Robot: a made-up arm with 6 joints.
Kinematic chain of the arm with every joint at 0, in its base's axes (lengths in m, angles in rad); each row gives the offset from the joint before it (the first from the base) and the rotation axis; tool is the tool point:
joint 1: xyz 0 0 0.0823 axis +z
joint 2: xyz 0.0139 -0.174 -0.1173 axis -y
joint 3: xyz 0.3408 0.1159 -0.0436 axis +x
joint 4: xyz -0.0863 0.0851 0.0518 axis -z
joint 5: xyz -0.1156 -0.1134 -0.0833 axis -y
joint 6: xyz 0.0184 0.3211 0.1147 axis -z
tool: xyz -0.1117 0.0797 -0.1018
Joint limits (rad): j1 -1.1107..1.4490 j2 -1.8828..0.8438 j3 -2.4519..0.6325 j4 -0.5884..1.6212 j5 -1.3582..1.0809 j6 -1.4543..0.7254
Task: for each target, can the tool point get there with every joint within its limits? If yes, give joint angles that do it. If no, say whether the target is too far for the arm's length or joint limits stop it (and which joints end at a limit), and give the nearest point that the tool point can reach.
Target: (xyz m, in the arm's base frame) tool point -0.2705 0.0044 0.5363
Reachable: no: joint limits stop it (at a limit: joint 1, joint 2, joint 3) | nearest point -0.2288 0.1062 0.3862 | short by 0.186 m
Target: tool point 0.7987 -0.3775 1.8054
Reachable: no: too far | nearest point 0.3370 -0.1593 0.4602 | short by 1.439 m
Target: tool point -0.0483 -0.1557 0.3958
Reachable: no: joint limits stop it (at a limit: joint 1, joint 2, joint 3, joint 4, joint 5) | nearest point 0.1373 -0.1484 0.3827 | short by 0.186 m
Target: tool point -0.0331 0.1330 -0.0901
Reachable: yes | joints -0.0968 -1.5612 -0.4891 -0.3970 -1.1334 -0.9868
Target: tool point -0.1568 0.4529 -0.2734
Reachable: yes | joints 1.0184 -0.7349 0.2463 0.7910 0.5713 0.4591
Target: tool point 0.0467 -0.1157 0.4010
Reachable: no: joint limits stop it (at a limit: joint 1, joint 2, joint 3, joint 5) | nearest point 0.1380 -0.1429 0.3792 | short by 0.098 m
